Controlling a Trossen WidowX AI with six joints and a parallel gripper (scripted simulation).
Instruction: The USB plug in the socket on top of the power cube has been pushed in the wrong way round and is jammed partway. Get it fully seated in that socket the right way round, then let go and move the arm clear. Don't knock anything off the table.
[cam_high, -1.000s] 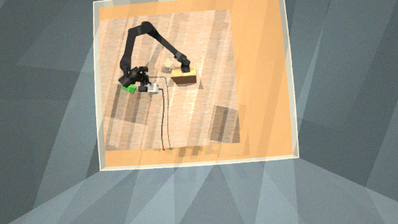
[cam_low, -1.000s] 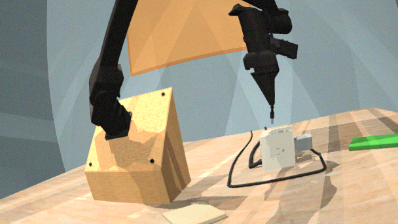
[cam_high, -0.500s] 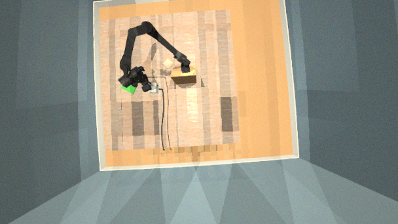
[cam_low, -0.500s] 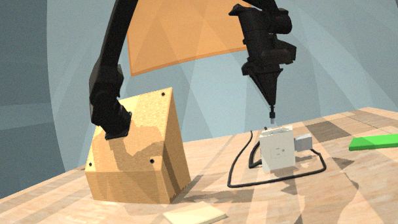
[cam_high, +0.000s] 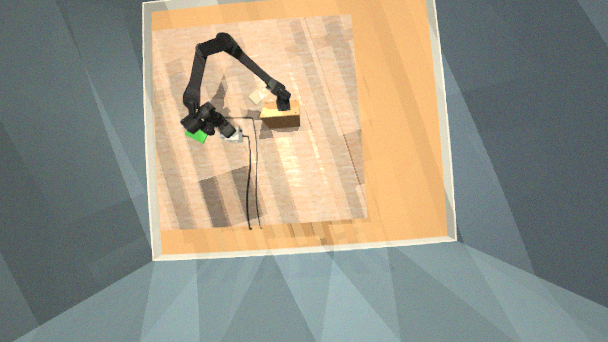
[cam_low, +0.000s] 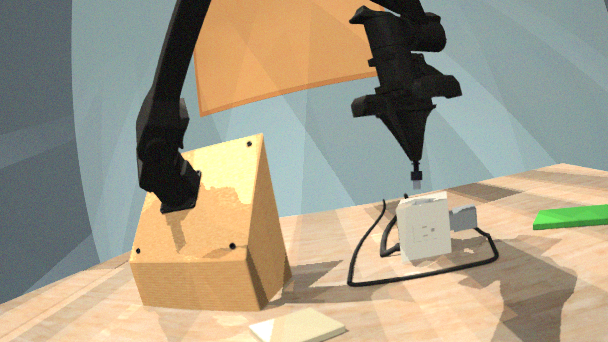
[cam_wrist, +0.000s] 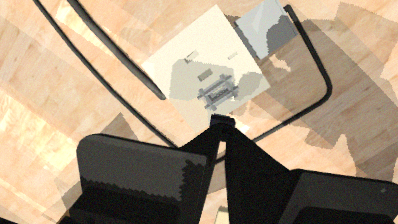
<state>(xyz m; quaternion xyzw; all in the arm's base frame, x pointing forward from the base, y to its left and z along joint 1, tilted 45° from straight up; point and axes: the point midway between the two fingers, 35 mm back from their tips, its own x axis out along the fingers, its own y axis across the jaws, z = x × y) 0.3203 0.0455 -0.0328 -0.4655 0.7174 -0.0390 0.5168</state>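
Right now the black USB plug is 1 cm below my gripper tip. Round my gripper tip: green flat block: 25 cm ahead, 13 cm below, 2 cm to the right; then pale tile: 21 cm to the right, 14 cm behind, 13 cm below.
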